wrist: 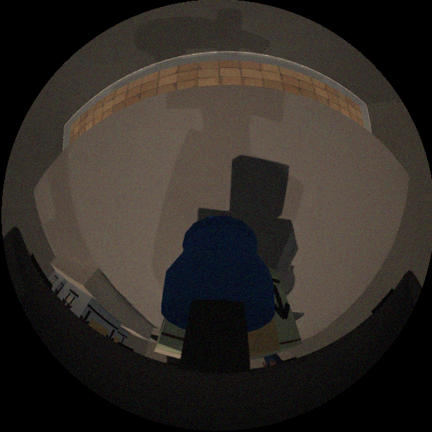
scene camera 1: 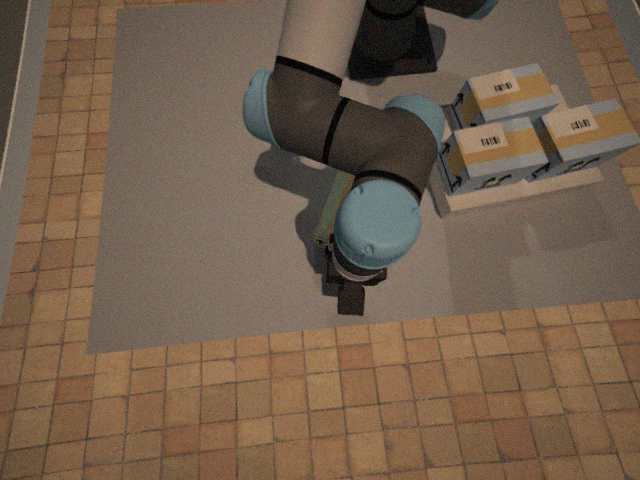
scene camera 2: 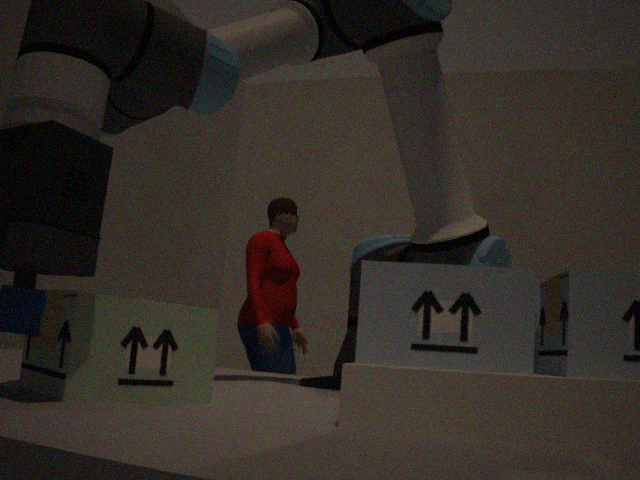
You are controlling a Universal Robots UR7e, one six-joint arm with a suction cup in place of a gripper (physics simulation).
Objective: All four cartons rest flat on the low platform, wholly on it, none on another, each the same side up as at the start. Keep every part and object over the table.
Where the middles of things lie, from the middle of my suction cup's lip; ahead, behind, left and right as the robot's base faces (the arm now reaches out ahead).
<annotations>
Now: suction cup 33 cm to the right of the low platform (scene camera 1: 523,191), 29 cm past it and 4 cm above it.
</annotations>
